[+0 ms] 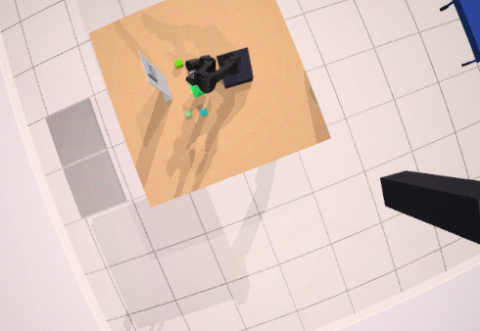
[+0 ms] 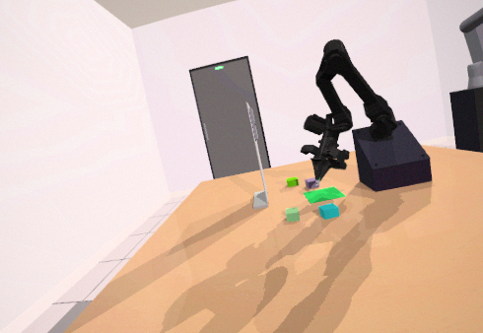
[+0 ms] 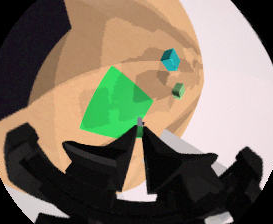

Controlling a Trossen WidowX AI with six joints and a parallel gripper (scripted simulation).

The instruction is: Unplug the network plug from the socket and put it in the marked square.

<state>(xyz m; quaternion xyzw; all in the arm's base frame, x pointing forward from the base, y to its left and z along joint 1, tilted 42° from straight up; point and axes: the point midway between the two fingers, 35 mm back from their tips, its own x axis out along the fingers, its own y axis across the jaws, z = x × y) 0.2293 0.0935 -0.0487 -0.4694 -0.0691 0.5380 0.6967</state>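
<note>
Right now the green marked square is 5 cm below my gripper tip and 1 cm behind it. From my gripper tip the other things lie so: plug: right at my gripper tip; purple cube: 11 cm to the right, 4 cm below, 1 cm ahead; cyan cube: 18 cm to the left, 4 cm below.
</note>
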